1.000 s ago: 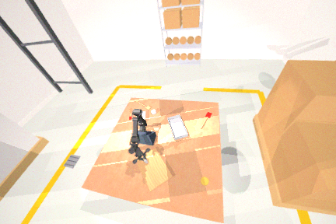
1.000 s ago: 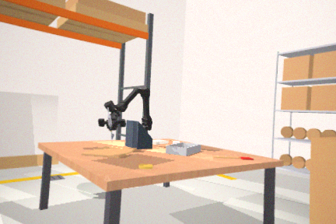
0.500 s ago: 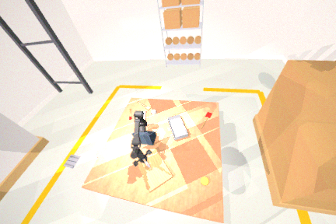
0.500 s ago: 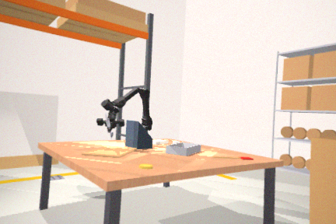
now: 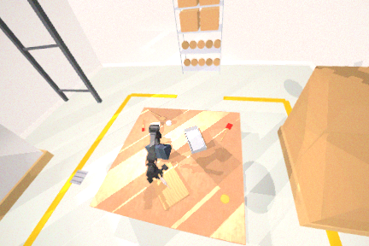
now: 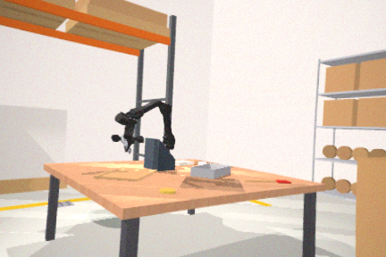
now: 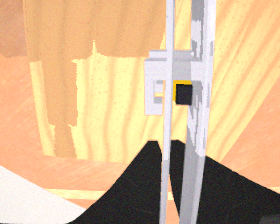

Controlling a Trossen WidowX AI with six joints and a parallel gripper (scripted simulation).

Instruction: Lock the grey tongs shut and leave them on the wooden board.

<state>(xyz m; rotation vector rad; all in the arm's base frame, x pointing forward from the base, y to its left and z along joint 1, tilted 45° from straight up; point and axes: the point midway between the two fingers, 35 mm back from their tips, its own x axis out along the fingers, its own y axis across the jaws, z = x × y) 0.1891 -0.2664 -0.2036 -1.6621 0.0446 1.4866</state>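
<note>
Right now the yellow lock tab is 4 cm behind my gripper tip, 2 cm to the left of it and 2 cm above it. Also, from my gripper tip: tong arm: 5 cm above, 2 cm ahead, 1 cm to the right; yellow disc: 52 cm ahead, 12 cm below; wooden board: 12 cm below, 2 cm ahead, 1 cm to the left.
</note>
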